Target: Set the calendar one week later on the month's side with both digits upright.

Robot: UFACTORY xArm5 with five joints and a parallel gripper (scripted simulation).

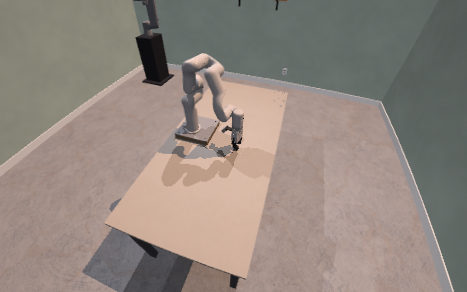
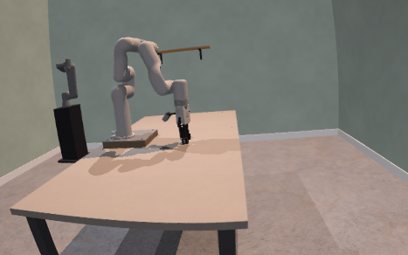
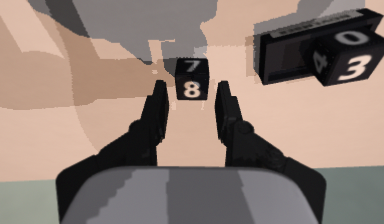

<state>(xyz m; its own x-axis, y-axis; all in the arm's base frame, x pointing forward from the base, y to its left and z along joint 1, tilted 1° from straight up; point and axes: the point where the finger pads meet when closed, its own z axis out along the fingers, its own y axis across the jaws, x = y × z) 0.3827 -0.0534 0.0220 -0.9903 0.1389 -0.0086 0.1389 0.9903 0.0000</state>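
Now: hand 40 mm above the black cube. From my hand the other things lie so: black calendar tray: 10 mm behind, 100 mm to the left, 50 mm below.
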